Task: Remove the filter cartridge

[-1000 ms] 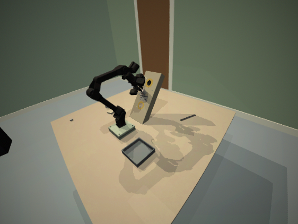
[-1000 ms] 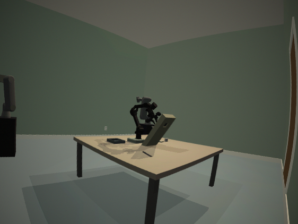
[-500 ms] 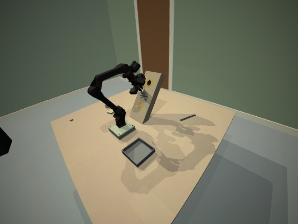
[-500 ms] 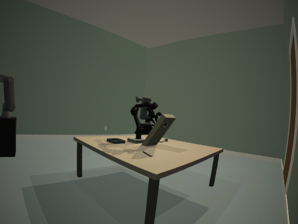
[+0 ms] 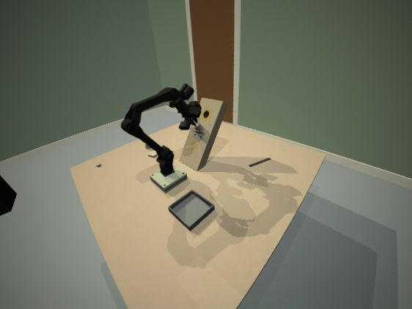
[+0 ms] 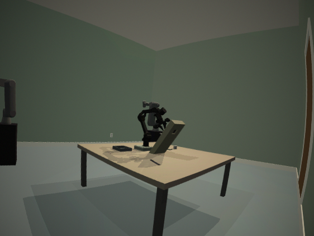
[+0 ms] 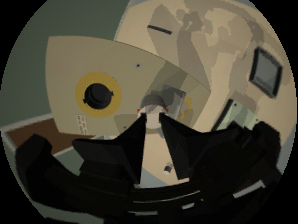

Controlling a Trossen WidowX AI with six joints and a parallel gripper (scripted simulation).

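The round filter cartridge lies 1 cm ahead of my gripper tip and 2 cm below it. The rest, counted from my gripper tip: dark square tray (29 cm behind, 31 cm to the right, 24 cm below); grey block (20 cm behind, 41 cm to the left, 23 cm below).
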